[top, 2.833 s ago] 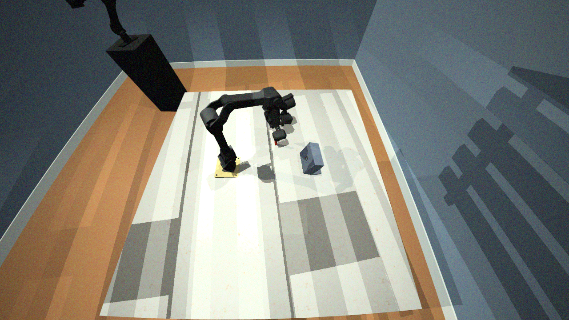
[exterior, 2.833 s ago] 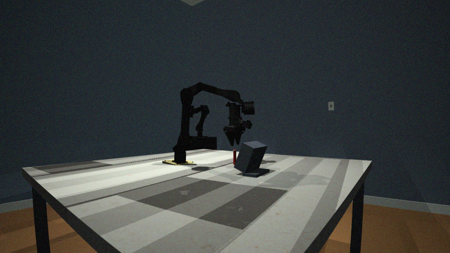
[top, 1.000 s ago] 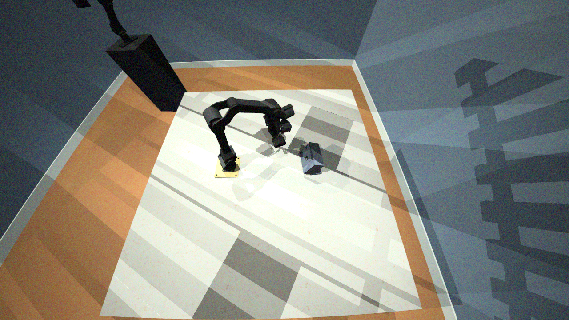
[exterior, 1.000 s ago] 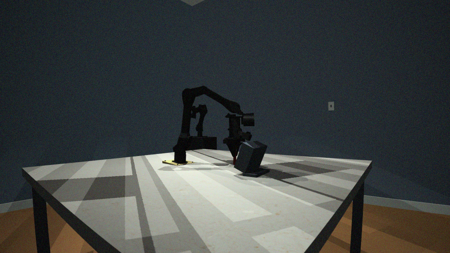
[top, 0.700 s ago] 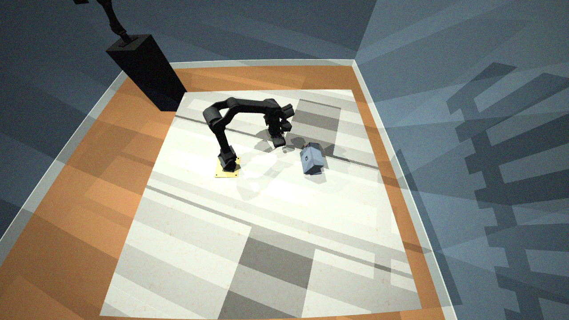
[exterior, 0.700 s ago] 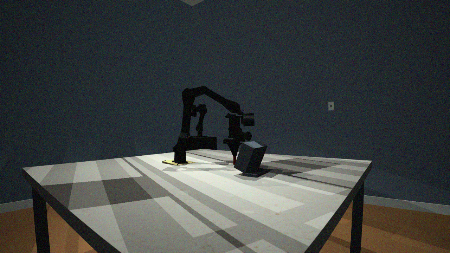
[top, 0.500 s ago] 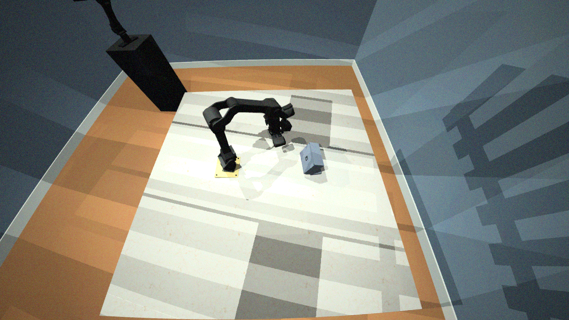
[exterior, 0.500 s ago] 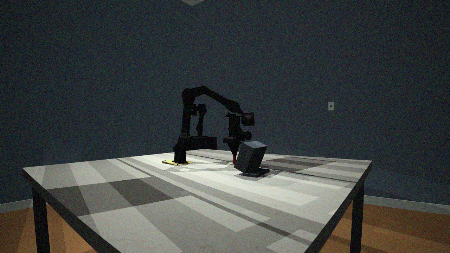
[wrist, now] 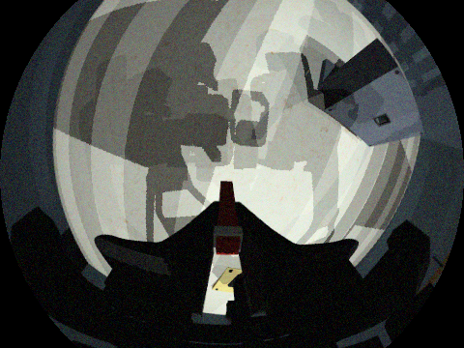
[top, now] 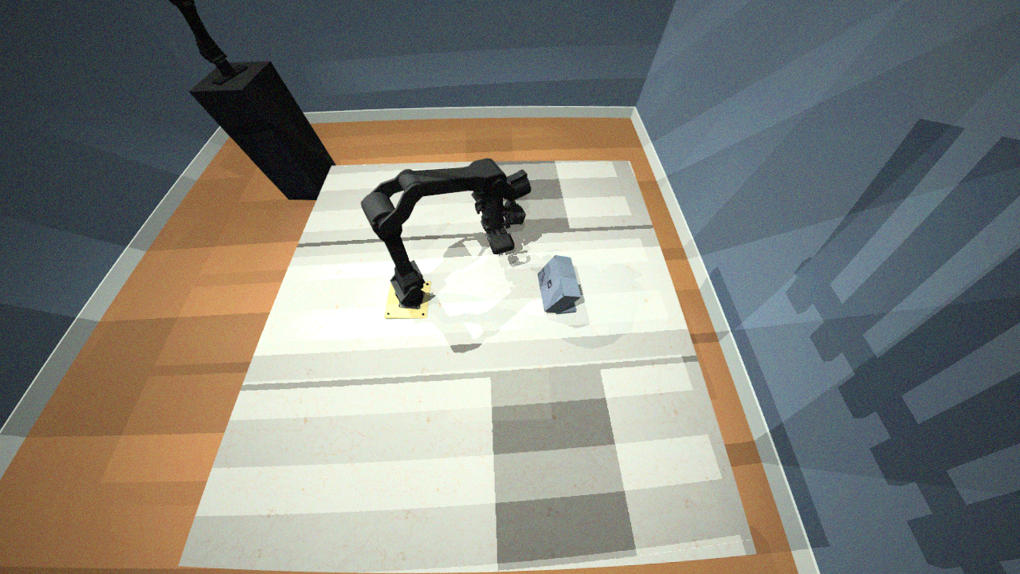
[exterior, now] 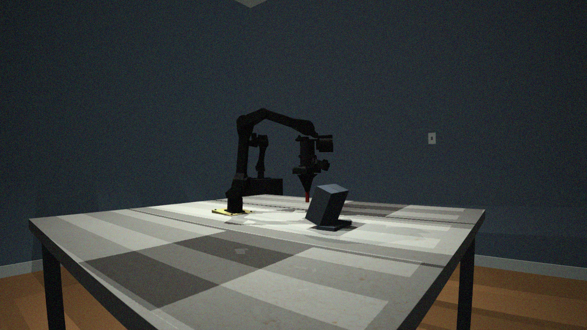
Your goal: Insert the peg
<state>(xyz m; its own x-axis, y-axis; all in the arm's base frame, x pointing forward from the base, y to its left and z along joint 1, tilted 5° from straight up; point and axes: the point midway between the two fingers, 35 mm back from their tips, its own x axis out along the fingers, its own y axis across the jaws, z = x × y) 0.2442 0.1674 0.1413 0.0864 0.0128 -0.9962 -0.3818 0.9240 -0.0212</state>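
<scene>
Right now my gripper tip is 190 mm short of the sloped panel, 130 mm to the left of it and 20 mm above it. From my gripper tip the other things lie so: red peg (20 mm above).
</scene>
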